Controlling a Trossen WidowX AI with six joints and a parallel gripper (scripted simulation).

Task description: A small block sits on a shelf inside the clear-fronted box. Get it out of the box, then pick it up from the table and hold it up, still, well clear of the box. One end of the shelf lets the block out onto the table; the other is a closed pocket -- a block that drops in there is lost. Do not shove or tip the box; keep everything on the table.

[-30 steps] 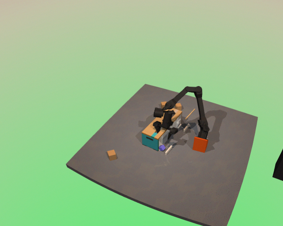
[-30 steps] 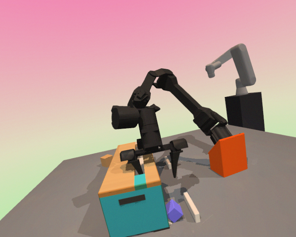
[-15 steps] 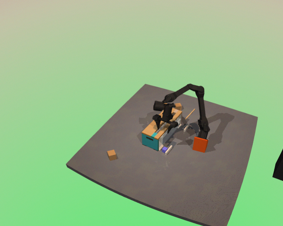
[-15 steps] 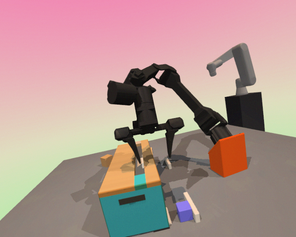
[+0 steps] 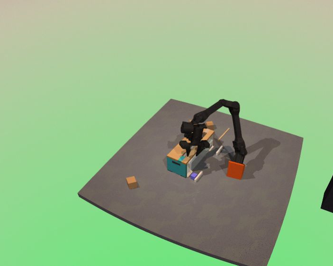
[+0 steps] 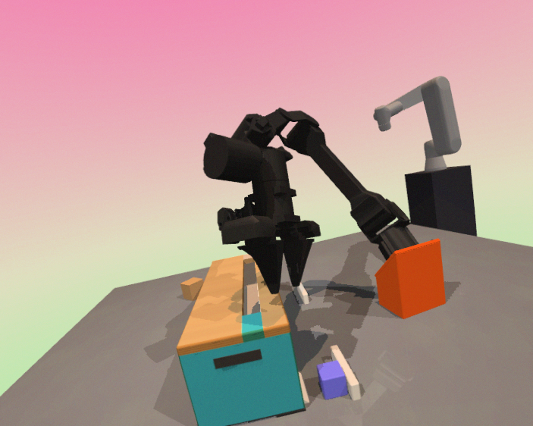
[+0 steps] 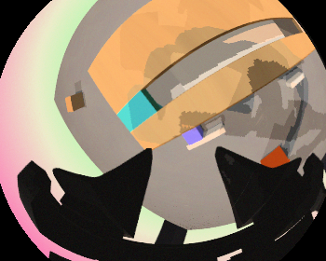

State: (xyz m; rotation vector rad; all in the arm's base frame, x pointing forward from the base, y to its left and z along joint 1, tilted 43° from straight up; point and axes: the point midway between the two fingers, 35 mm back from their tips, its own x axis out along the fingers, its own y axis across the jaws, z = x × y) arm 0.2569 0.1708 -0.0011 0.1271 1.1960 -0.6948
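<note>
Now: the purple block 13 cm below my gripper tip, 4 cm behind it and 3 cm to the left of it.
</note>
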